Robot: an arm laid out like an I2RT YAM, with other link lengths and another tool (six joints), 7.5 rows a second.
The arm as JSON. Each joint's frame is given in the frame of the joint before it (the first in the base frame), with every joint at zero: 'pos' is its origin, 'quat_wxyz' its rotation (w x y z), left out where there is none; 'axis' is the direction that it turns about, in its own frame. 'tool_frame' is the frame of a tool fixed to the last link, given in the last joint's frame.
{
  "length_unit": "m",
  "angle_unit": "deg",
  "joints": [
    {
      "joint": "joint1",
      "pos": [
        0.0,
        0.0,
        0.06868
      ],
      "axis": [
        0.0,
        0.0,
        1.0
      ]
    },
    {
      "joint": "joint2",
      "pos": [
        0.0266,
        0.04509,
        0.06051
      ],
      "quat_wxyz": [
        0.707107,
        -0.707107,
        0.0,
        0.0
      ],
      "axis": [
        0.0,
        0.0,
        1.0
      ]
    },
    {
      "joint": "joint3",
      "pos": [
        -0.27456,
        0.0,
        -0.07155
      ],
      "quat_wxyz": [
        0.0,
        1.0,
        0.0,
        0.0
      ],
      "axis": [
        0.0,
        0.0,
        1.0
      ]
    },
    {
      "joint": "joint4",
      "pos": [
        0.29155,
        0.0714,
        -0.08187
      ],
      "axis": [
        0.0,
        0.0,
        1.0
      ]
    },
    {
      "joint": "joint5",
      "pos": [
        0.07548,
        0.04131,
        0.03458
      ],
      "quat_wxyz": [
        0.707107,
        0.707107,
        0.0,
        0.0
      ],
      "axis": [
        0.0,
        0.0,
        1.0
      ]
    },
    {
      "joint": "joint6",
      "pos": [
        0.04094,
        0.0,
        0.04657
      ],
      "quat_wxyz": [
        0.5,
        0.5,
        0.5,
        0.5
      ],
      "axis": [
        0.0,
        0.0,
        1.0
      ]
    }
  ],
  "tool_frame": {
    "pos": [
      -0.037,
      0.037,
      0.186
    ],
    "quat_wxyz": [
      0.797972,
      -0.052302,
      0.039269,
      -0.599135
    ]
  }
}
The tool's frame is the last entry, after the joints.
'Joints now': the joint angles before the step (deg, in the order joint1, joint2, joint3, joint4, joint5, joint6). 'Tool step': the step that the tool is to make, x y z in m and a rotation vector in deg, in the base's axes. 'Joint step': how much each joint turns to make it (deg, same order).
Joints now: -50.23, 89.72, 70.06, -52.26, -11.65, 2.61
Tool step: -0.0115, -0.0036, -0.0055, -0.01, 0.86, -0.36
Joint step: -1.42, -0.43, -1.19, -0.02, 0.32, -1.24
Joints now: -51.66, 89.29, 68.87, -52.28, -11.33, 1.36
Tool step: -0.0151, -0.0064, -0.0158, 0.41, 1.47, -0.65
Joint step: -2.05, 0.58, -2.03, 1.08, 0.48, -1.64
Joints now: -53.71, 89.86, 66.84, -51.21, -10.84, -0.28
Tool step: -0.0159, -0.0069, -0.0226, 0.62, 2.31, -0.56
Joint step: -1.85, 1.80, -1.96, 1.62, 1.15, -1.66
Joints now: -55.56, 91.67, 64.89, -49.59, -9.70, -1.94
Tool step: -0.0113, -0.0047, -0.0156, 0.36, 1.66, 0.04
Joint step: -1.25, 1.51, -1.10, 1.15, 0.86, -1.54
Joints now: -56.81, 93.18, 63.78, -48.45, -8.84, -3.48
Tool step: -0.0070, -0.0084, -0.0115, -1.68, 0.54, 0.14
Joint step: -0.87, 0.13, -1.91, 2.98, 1.11, -1.29
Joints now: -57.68, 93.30, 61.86, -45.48, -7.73, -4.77
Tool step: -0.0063, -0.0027, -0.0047, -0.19, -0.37, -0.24
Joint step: -1.28, -0.36, -1.40, 1.26, -0.45, -0.97
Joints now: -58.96, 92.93, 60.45, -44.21, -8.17, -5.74
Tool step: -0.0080, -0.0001, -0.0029, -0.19, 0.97, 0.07
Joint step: -0.56, -0.34, -0.70, -0.08, 0.76, -0.84
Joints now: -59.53, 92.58, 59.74, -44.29, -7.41, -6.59
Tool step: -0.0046, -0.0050, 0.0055, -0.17, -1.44, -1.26
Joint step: -1.86, -1.18, -0.44, 0.07, -1.28, -0.32
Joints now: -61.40, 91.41, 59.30, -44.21, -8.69, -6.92
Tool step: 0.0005, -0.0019, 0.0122, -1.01, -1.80, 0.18
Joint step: -0.84, -2.12, -0.12, -0.37, -1.33, -0.72
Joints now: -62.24, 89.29, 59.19, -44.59, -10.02, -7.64
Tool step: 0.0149, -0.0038, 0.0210, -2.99, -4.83, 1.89
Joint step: -0.07, -3.27, -0.47, 1.90, -3.34, -1.02
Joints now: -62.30, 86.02, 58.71, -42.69, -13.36, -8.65
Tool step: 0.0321, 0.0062, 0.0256, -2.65, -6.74, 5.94
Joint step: 1.78, -1.92, 0.60, 2.43, -5.89, -2.15
